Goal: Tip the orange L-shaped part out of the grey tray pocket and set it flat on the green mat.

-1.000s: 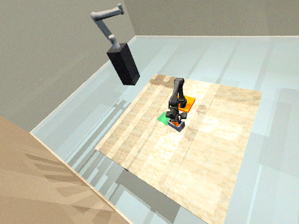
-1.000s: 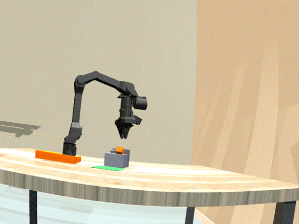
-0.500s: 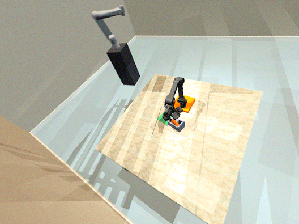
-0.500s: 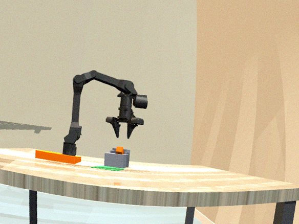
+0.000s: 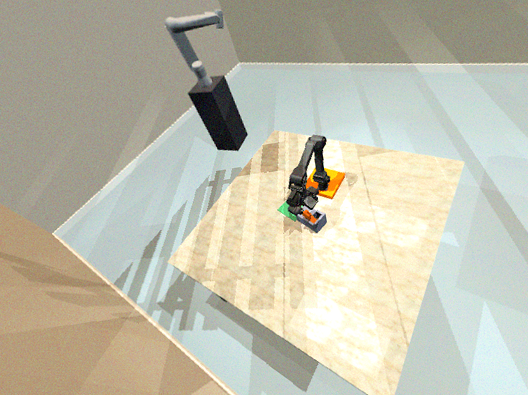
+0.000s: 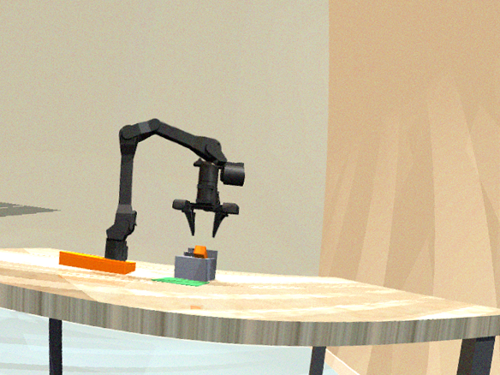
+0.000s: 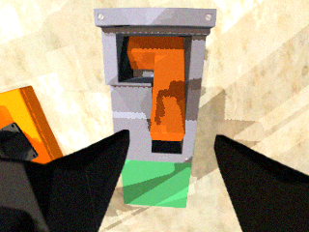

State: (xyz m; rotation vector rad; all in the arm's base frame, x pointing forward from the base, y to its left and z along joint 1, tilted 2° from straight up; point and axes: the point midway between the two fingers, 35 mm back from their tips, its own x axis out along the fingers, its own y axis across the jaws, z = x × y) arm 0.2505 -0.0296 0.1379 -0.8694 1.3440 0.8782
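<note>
My gripper tip is 80 mm above the orange L-shaped part and 40 mm to the right of it. Round my gripper tip: green mat: 140 mm below, 130 mm to the right, 80 mm behind.
</note>
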